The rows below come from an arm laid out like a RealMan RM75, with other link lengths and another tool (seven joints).
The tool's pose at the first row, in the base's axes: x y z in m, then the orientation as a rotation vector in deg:
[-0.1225 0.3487 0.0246 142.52 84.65 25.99]
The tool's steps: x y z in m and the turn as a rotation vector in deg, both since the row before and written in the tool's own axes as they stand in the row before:
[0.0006 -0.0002 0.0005 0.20 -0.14 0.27]
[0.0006 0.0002 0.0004 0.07 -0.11 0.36]
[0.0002 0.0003 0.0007 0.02 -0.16 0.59]
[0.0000 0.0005 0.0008 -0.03 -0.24 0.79]
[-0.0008 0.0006 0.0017 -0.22 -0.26 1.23]
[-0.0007 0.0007 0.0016 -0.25 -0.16 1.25]
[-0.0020 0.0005 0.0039 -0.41 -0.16 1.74]
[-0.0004 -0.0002 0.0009 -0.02 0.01 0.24]
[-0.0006 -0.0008 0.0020 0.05 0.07 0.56]
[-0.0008 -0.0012 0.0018 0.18 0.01 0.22]
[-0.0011 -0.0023 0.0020 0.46 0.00 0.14]
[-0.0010 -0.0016 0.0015 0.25 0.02 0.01]
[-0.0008 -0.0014 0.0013 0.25 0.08 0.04]
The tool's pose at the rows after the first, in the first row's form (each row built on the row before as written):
[-0.1222 0.3493 0.0242 142.88 84.40 25.73]
[-0.1216 0.3497 0.0240 143.22 83.97 25.60]
[-0.1210 0.3497 0.0235 143.71 83.22 25.48]
[-0.1203 0.3494 0.0229 144.31 82.17 25.32]
[-0.1196 0.3484 0.0214 145.11 80.47 25.32]
[-0.1188 0.3474 0.0200 145.90 78.76 25.47]
[-0.1180 0.3453 0.0162 146.93 76.36 25.80]
[-0.1180 0.3450 0.0152 147.10 76.06 25.87]
[-0.1182 0.3449 0.0130 147.58 75.42 26.04]
[-0.1189 0.3449 0.0108 147.90 75.25 25.99]
[-0.1205 0.3452 0.0080 148.38 75.33 25.76]
[-0.1217 0.3453 0.0059 148.59 75.46 25.65]
[-0.1227 0.3454 0.0041 148.83 75.58 25.63]

